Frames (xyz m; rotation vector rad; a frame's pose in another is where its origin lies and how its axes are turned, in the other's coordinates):
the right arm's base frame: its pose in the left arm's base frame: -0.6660 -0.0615 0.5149 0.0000 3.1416 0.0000
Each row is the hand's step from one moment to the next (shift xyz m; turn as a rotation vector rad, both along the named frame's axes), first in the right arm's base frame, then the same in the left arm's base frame.
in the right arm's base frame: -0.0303 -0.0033 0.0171 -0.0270 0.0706 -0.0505
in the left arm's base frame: 0.0303 -0.0033 -0.0171 0.0270 0.0706 0.0505
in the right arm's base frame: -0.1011 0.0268 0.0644 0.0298 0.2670 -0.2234
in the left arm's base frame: 0.1011 0.0268 -0.0644 -0.0298 0.2670 0.2234
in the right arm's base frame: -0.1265 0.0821 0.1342 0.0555 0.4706 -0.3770
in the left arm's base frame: 0.1265 0.0821 -0.1342 -0.0555 0.4706 0.3770
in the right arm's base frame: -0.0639 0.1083 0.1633 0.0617 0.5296 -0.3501
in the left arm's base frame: 0.0639 0.1083 -0.1633 -0.0617 0.5296 0.3501
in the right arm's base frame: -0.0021 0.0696 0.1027 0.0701 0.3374 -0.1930
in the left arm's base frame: 0.0021 0.0696 -0.1027 -0.0701 0.3374 0.1930
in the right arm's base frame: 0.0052 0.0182 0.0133 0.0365 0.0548 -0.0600
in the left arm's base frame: -0.0052 0.0182 -0.0133 -0.0365 0.0548 0.0600
